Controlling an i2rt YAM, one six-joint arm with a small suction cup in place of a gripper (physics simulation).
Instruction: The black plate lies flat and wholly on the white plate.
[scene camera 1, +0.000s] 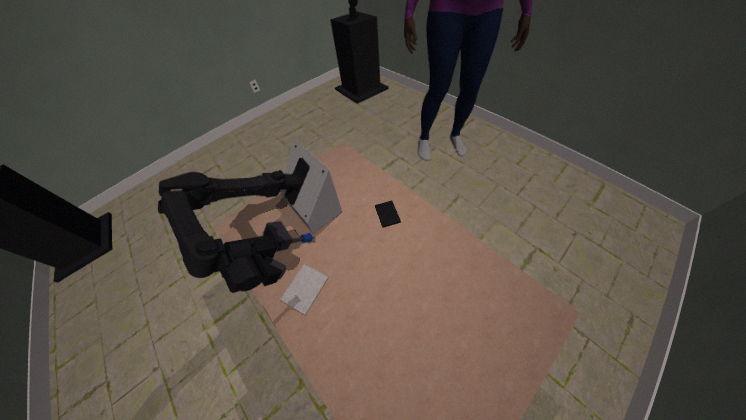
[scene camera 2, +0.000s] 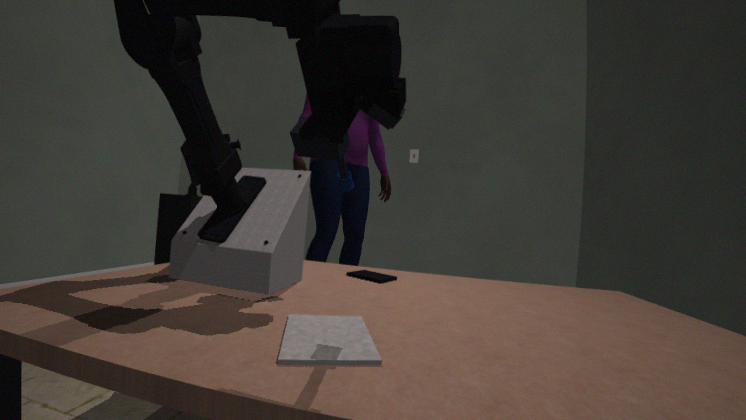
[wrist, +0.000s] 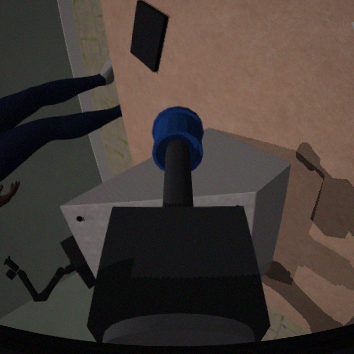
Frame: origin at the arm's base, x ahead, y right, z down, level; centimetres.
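Where they show: hand, its tool point: (scene camera 1: 309, 237) (scene camera 2: 346, 186) (wrist: 177, 129); arm's base, origin of its link: (scene camera 1: 297, 181) (scene camera 2: 235, 207).
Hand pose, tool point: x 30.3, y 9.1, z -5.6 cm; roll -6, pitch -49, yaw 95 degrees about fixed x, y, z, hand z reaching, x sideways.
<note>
Things, the pixels of their centre, and the offset from my tool point. Level surfaces: height alone.
- black plate, middle of its body: (wrist: 146, 35) (scene camera 2: 371, 276) (scene camera 1: 387, 213) dx -2.0, dy -33.9, dz +21.9 cm
- white plate, middle of its body: (scene camera 2: 328, 335) (scene camera 1: 304, 288) dx +3.3, dy +12.0, dz +22.1 cm
- brown table, height of its surface: dz +22.4 cm
The black plate (scene camera 1: 387, 213) (scene camera 2: 371, 276) (wrist: 149, 36) lies flat on the table, beyond the arm's base in the second scene view and at the upper left in the wrist view. The white plate (scene camera 1: 308, 281) (scene camera 2: 328, 331) lies flat near the table's edge, apart from the black plate, with a small shadow across it. My gripper, a blue suction cup (scene camera 1: 306, 237) (scene camera 2: 345, 181) (wrist: 178, 132), is open, with nothing on it. It hangs well above the table beside the arm's base, and touches neither plate.
The arm stands on a grey wedge-shaped base (scene camera 1: 327, 201) (scene camera 2: 287, 255) (wrist: 272, 225) on the brown table (scene camera 1: 428, 313) (scene camera 2: 495, 344) (wrist: 260, 65). A person (scene camera 1: 459, 57) stands behind the table. Dark pedestals (scene camera 1: 357, 52) stand on the floor.
</note>
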